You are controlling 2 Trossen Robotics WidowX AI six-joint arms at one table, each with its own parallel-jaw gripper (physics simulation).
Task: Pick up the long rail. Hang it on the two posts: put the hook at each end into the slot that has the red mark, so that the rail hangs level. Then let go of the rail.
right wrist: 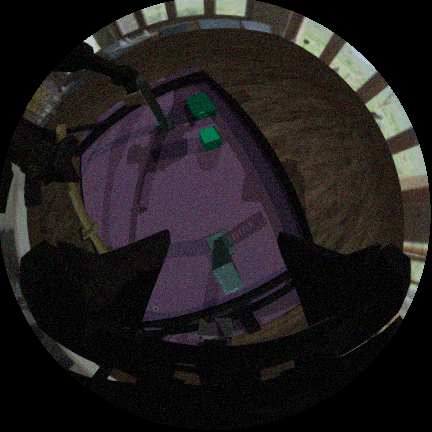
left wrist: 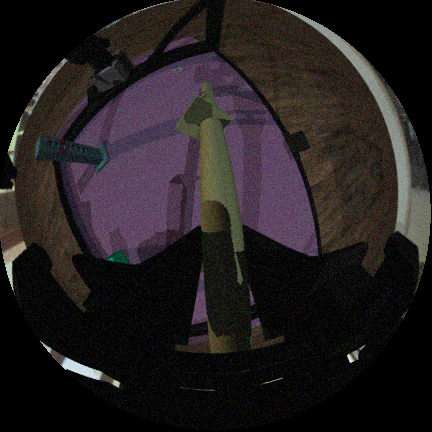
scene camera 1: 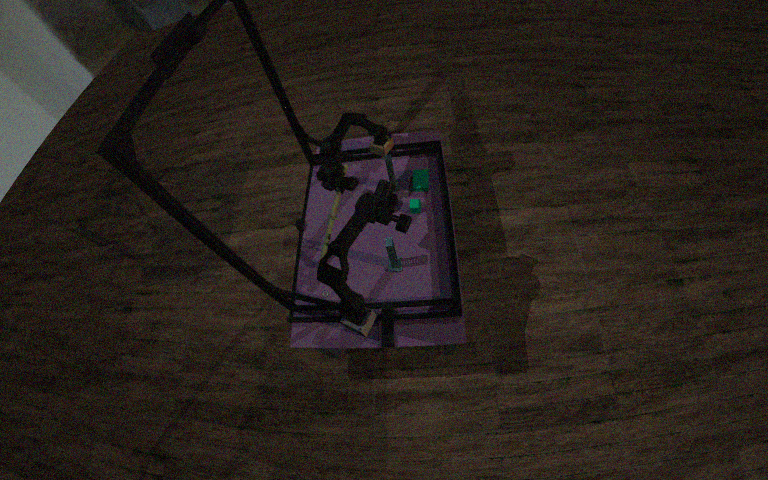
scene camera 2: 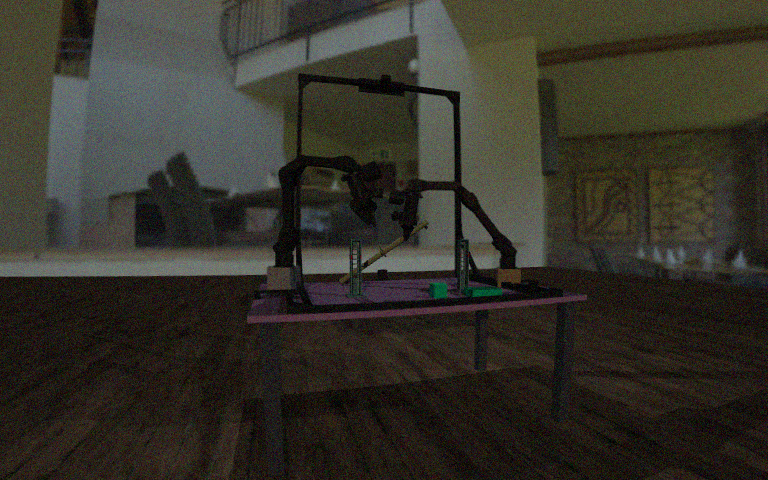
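The long yellowish rail slants in scene camera 2, its right end high and its left end low, behind the left post. My left gripper is shut on the rail, nearer its high end. My right gripper is open and empty, above the table and apart from the rail. Two grey-green slotted posts stand upright: one post shows a red mark; the other post shows no readable mark.
A small green block and a larger flat green block lie near the unmarked-looking post. A black overhead frame rises from the purple table.
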